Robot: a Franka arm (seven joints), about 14 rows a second.
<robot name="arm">
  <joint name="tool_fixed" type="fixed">
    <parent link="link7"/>
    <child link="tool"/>
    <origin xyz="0 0 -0.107" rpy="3.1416 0 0"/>
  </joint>
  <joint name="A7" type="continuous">
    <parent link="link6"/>
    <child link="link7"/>
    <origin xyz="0.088 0 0"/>
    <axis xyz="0 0 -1"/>
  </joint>
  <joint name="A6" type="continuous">
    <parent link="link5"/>
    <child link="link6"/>
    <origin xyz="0 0 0"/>
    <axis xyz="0 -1 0"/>
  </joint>
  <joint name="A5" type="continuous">
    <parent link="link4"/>
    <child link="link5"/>
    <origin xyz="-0.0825 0 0.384"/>
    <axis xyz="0 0 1"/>
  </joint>
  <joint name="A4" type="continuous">
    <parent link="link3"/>
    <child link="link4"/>
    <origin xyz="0.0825 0 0"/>
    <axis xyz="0 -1 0"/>
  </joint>
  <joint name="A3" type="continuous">
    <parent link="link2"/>
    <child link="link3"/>
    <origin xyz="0 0 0.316"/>
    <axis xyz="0 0 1"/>
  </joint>
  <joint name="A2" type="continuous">
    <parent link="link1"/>
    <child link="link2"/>
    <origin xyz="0 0 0"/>
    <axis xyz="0 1 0"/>
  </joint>
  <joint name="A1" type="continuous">
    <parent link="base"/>
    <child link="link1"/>
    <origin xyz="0 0 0.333"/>
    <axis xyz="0 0 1"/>
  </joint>
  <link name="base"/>
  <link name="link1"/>
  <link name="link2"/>
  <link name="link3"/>
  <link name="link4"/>
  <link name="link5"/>
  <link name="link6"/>
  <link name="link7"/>
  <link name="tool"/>
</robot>
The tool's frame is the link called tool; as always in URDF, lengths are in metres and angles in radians. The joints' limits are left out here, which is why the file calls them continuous.
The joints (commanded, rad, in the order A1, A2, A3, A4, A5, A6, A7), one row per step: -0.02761, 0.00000, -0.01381, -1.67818, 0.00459, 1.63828, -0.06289; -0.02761, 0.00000, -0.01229, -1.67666, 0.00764, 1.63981, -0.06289; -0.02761, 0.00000, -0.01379, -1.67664, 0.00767, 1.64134, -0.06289; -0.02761, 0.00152, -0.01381, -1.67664, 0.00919, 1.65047, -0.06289; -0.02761, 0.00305, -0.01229, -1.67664, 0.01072, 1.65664, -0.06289; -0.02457, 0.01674, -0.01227, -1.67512, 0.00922, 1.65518, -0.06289; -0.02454, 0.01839, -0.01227, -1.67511, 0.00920, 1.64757, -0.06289; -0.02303, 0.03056, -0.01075, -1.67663, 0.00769, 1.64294, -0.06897; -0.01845, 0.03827, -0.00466, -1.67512, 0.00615, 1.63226, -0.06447; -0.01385, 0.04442, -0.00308, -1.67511, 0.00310, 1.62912, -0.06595; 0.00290, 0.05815, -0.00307, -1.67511, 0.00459, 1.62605, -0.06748; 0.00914, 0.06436, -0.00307, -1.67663, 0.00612, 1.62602, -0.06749; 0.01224, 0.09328, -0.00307, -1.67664, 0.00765, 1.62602, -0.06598; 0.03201, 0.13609, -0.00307, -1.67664, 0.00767, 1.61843, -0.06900; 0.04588, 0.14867, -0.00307, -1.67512, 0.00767, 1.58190, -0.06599; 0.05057, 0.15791, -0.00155, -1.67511, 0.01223, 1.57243, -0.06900; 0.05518, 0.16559, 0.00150, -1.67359, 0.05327, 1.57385, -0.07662
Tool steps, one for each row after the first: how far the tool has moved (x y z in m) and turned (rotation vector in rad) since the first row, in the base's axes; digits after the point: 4 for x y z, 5 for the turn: 0.0003, 0.0011, 0.0009, 0.00291, -0.00317, 0.00119; 0.0005, 0.0003, 0.0010, 0.00287, -0.00472, -0.00033; 0.0018, 0.0004, 0.0009, 0.00403, -0.01239, -0.00058; 0.0029, 0.0013, 0.0006, 0.00535, -0.01708, 0.00072; 0.0063, 0.0028, -0.0065, 0.00425, -0.00339, 0.00394; 0.0058, 0.0029, -0.0081, 0.00458, 0.00585, 0.00402; 0.0081, 0.0044, -0.0160, 0.00397, 0.02418, 0.01331; 0.0089, 0.0102, -0.0205, 0.00280, 0.04115, 0.01972; 0.0100, 0.0134, -0.0242, 0.00006, 0.05052, 0.02776; 0.0127, 0.0230, -0.0323, 0.00157, 0.06728, 0.04587; 0.0139, 0.0267, -0.0365, 0.00301, 0.07501, 0.05191; 0.0197, 0.0287, -0.0531, 0.00471, 0.10393, 0.05323; 0.0263, 0.0403, -0.0784, 0.00432, 0.15438, 0.07587; 0.0237, 0.0483, -0.0874, 0.00294, 0.20204, 0.08679; 0.0238, 0.0524, -0.0933, 0.00746, 0.22075, 0.09526; 0.0249, 0.0612, -0.0968, 0.04889, 0.22546, 0.10399
